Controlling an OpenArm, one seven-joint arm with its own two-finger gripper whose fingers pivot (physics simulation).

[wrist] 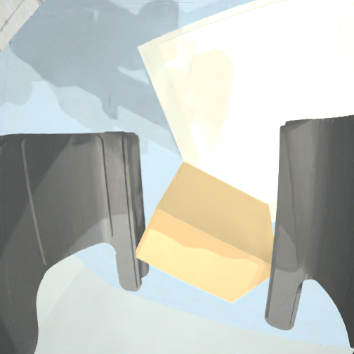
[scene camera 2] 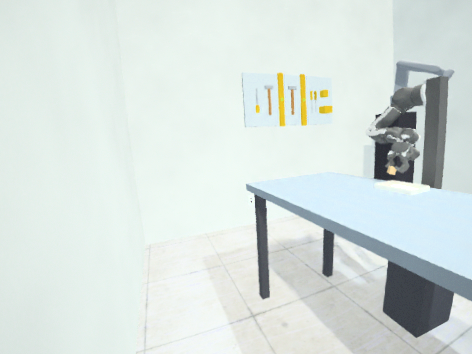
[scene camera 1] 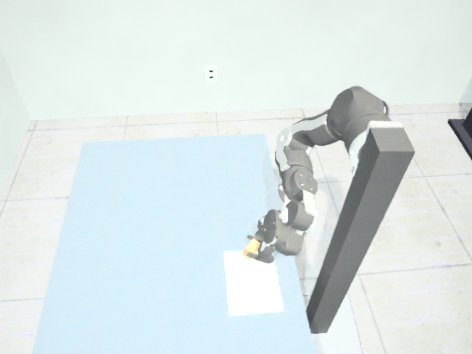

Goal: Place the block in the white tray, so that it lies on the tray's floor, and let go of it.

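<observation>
A yellow-orange block (scene camera 1: 252,247) (scene camera 2: 392,170) (wrist: 210,232) is held between the two dark fingers of my gripper (scene camera 1: 254,247) (scene camera 2: 395,169) (wrist: 204,215), tilted relative to them in the wrist view. My gripper is shut on it. The white tray (scene camera 1: 254,295) (scene camera 2: 402,187) (wrist: 165,95) lies on the blue table. In scene camera 2 the block hangs above the table and the tray, with a gap below it. In scene camera 1 the block overlaps the tray's upper edge. In the wrist view it covers the tray's near corner.
The blue table (scene camera 1: 150,215) (scene camera 2: 320,200) carries the tray near its right side in scene camera 1. A tall dark post (scene camera 1: 357,225) (scene camera 2: 436,130) stands beside that side, by the arm. A tool board (scene camera 2: 255,80) hangs on the wall.
</observation>
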